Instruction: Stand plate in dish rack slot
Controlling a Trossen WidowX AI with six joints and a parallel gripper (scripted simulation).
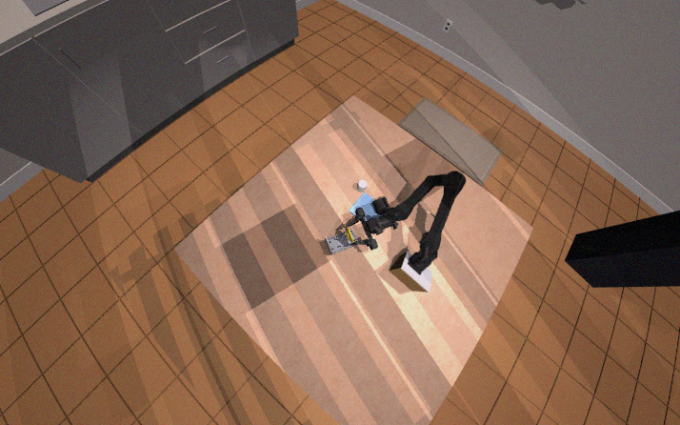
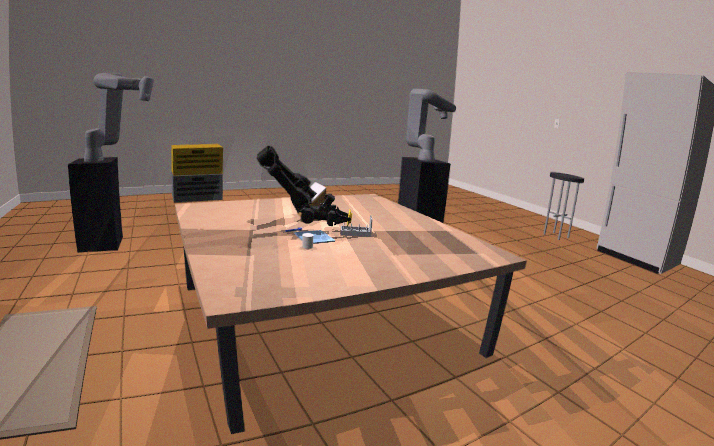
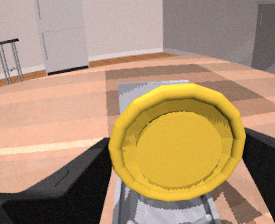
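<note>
My gripper tip is 3 cm to the right of the grey dish rack and 5 cm above it. From my gripper tip the other things lie so: white cup: 13 cm ahead, 24 cm to the right, 5 cm below; blue utensil: 9 cm behind, 23 cm to the right, 7 cm below; yellow plate: 1 cm to the right.
</note>
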